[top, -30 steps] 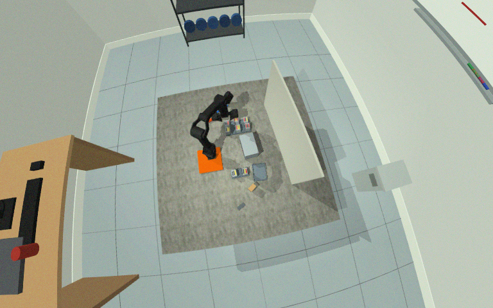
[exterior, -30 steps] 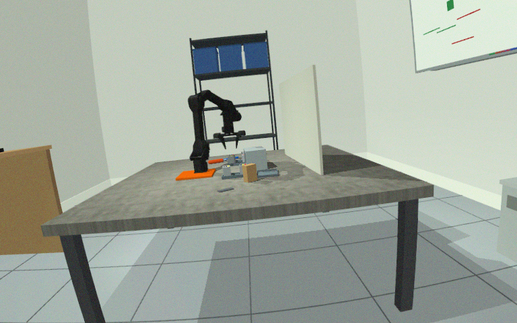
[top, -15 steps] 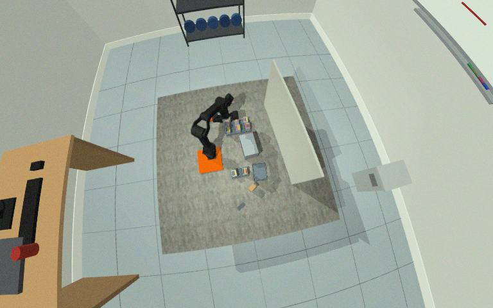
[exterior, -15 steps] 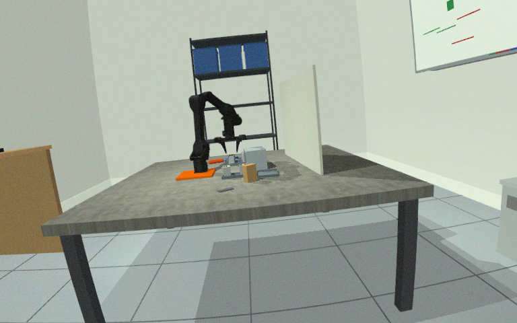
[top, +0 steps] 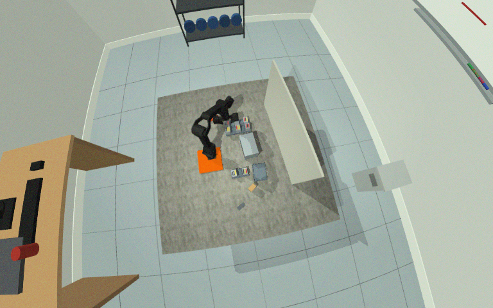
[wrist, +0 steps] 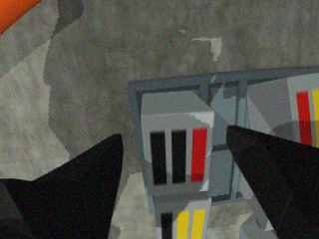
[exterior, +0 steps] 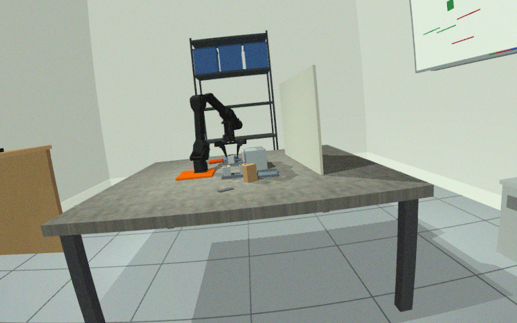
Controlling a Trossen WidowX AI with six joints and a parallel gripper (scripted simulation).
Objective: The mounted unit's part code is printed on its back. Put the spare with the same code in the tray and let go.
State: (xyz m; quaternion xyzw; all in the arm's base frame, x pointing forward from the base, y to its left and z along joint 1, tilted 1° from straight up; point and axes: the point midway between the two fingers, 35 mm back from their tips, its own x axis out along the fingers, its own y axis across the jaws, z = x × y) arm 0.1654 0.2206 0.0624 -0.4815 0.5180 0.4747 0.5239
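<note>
The grey spare is right at my gripper tip. From my gripper tip the other things lie so: mounted unit (220 mm to the right, 120 mm ahead, 10 mm above); then blue pen (160 mm to the left, 30 mm below, 20 mm behind); then tray (420 mm to the right, 160 mm ahead, 30 mm below).
</note>
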